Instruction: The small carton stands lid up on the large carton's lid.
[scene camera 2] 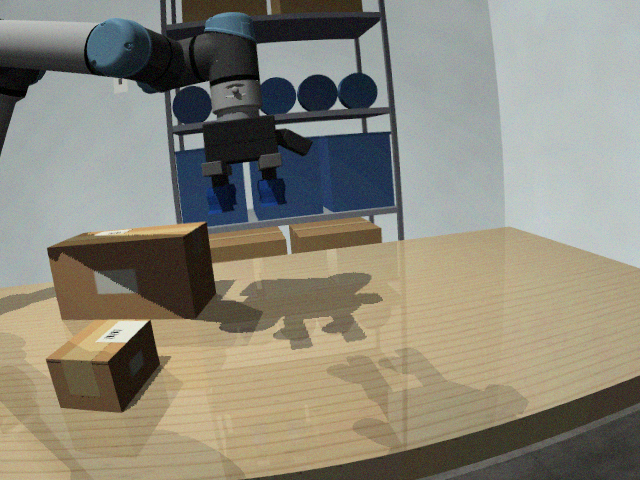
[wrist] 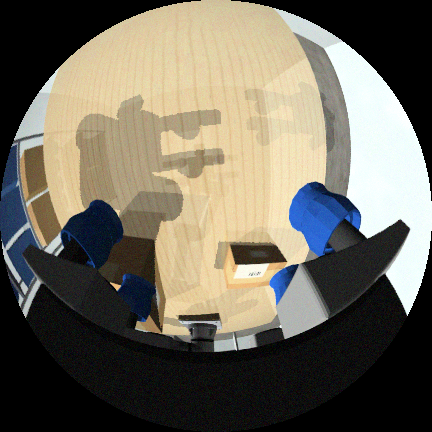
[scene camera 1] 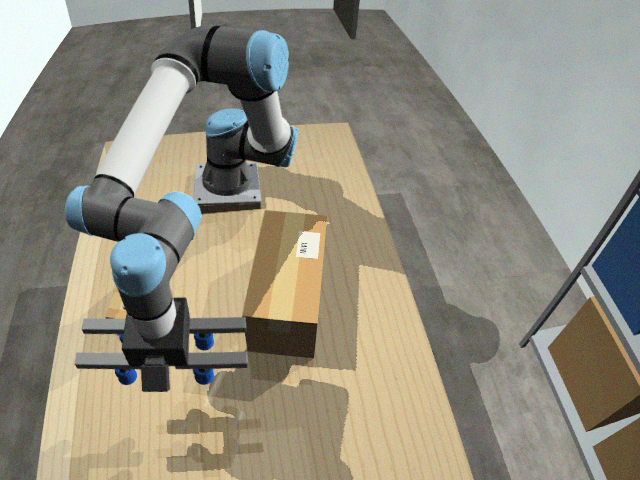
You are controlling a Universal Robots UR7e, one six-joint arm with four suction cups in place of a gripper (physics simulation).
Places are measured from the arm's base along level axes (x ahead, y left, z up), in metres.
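Pixels of known places: end effector, tool point: (scene camera 2: 247, 204) (wrist: 206, 261); arm's base, origin of the base link: (wrist: 201, 326) (scene camera 1: 226, 180).
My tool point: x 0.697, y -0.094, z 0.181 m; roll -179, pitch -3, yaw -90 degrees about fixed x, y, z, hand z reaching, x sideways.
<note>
Ahead of a thing's pixels: the offset from my tool point to its middle. Level surfaces: height alone.
The large carton {dz -0.137, dx -0.260, dy +0.247 m} (scene camera 1: 289, 273) (scene camera 2: 155, 279) (wrist: 132, 255) stands on the table {dz -0.214 m} (scene camera 1: 403, 387) (scene camera 2: 465, 320) (wrist: 200, 65), its taped, labelled lid up. The small carton {dz -0.178, dx -0.225, dy -0.113 m} (scene camera 2: 82, 377) (wrist: 255, 253) stands separately on the table, lid up with a white barcode label. In scene camera 1, the arm and gripper hide most of the small carton (scene camera 1: 115, 310). My gripper (scene camera 1: 164, 359) (scene camera 2: 246, 195) (wrist: 210, 255) is open, its four blue suction cups pointing down with no carton on them. It hangs above the table, beyond the cartons' ends as seen from the robot base.
The robot base (scene camera 1: 227, 198) (wrist: 200, 320) is mounted at the table's far end in scene camera 1. A shelf rack (scene camera 1: 578, 273) (scene camera 2: 395, 170) with blue bins and brown cartons stands past the table's side. The arm's shadows fall across the large carton and the table.
</note>
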